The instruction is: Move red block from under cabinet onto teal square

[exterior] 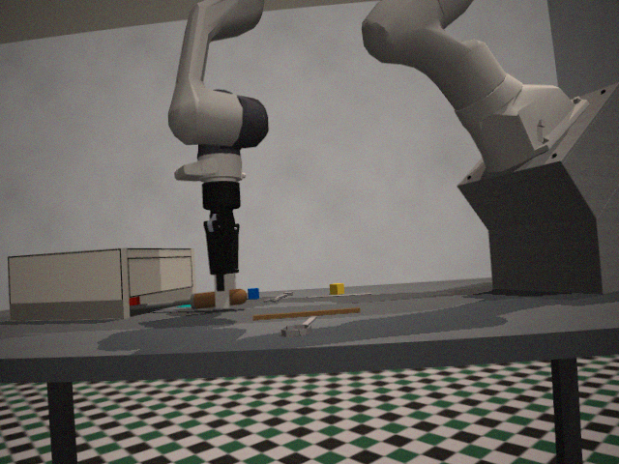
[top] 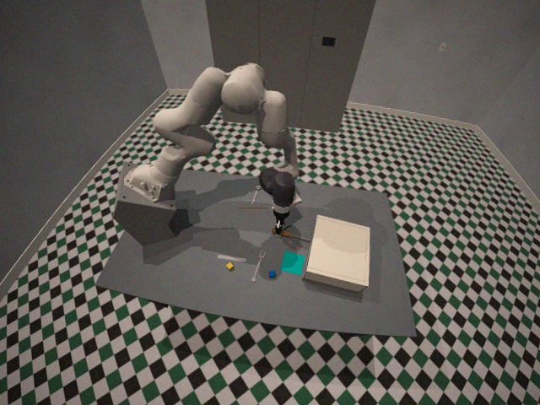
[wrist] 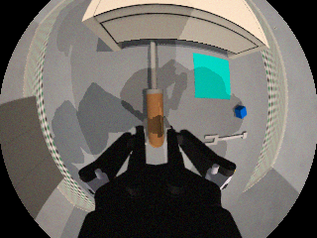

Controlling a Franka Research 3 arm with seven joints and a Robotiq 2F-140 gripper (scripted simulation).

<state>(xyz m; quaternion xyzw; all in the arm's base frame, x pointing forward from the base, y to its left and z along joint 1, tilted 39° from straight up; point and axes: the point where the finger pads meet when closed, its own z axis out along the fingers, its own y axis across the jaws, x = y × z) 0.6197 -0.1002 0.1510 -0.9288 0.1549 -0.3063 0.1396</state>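
Now: the teal square 7 cm ahead of my hand, 17 cm to the right of it and 4 cm below it. Also, from my hand: grey forked tool (10 cm behind, 19 cm to the right, 4 cm below); hook tool (13 cm ahead, 7 cm to the right, 2 cm below); thin wooden rod (15 cm behind, 17 cm to the left, 4 cm below).
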